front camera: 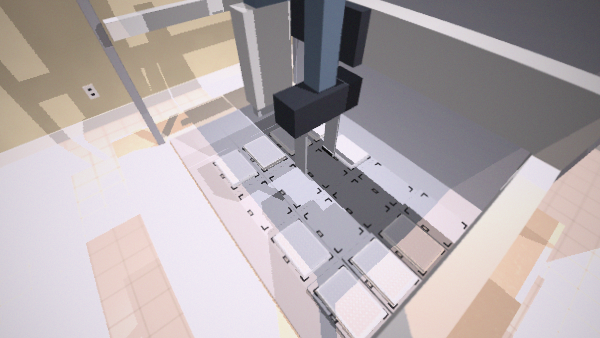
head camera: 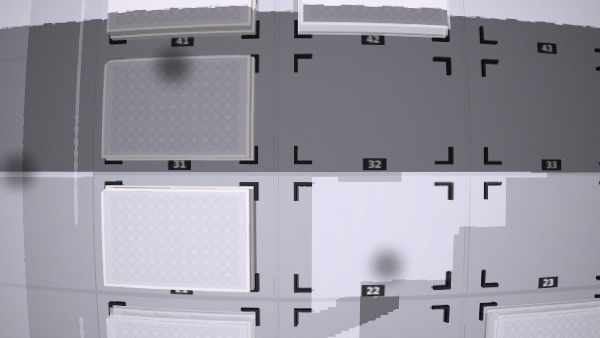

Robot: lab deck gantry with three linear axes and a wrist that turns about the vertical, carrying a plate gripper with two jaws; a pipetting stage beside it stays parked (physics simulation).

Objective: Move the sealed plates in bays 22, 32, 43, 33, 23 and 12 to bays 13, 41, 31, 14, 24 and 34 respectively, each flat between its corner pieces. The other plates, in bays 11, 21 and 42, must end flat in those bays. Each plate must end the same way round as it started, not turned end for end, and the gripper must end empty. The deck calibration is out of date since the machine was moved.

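Places are measured from the robot's base along level axes (x ahead, y left, z up), in millimetres.
Pixels of known places: gripper, fingertip midpoint: (front camera: 315, 160); robot's base, link origin: (front camera: 214, 162).
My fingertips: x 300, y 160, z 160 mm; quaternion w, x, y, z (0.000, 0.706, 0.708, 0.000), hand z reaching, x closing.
Observation:
For each thing: its top centre in the pictures, then the offset to it from my fingertips. "spot": a spot on its surface instead.
- bay 13, surface spot: (head camera: 550, 327) (front camera: 307, 236) spot: dy -91, dx +87, dz -146 mm
- bay 14, surface spot: (front camera: 352, 302) spot: dy -117, dx +263, dz -131 mm
- bay 24, surface spot: (front camera: 385, 272) spot: dy -16, dx +266, dz -131 mm
- bay 34, surface spot: (front camera: 415, 244) spot: dy +92, dx +270, dz -131 mm
- plate, top centre: (head camera: 173, 106) (front camera: 290, 136) dy +96, dx -233, dz -146 mm
- bay 11, surface spot: (head camera: 180, 327) spot: dy -84, dx -229, dz -146 mm
- bay 21, surface spot: (head camera: 177, 239) (front camera: 264, 151) spot: dy -10, dx -229, dz -146 mm
- bay 42, surface spot: (head camera: 374, 20) spot: dy +167, dx -71, dz -146 mm
Sealed plates lie flat between corner pieces in bay 13 (front camera: 302, 245) (head camera: 550, 327), bay 14 (front camera: 352, 302), bay 24 (front camera: 385, 272) and bay 34 (front camera: 415, 244). A plate (front camera: 282, 139) (head camera: 179, 107) lies in bay 31, and one (head camera: 181, 19) shows partly in bay 41. Other plates lie in bay 11 (front camera: 236, 167) (head camera: 180, 327), bay 21 (front camera: 264, 151) (head camera: 177, 239) and bay 42 (front camera: 353, 150) (head camera: 374, 20). My gripper (front camera: 317, 161) is open and empty above the deck, toward its far-left part in the front view. The gripper does not show in the head view.
Corner pieces without plates mark bays 12, 22, 23, 32, 33, 43 and 44. The parked pipetting stage (front camera: 272, 60) stands behind and left of the gripper in the front view. A pale side wall (front camera: 480, 240) runs along the deck's right end.

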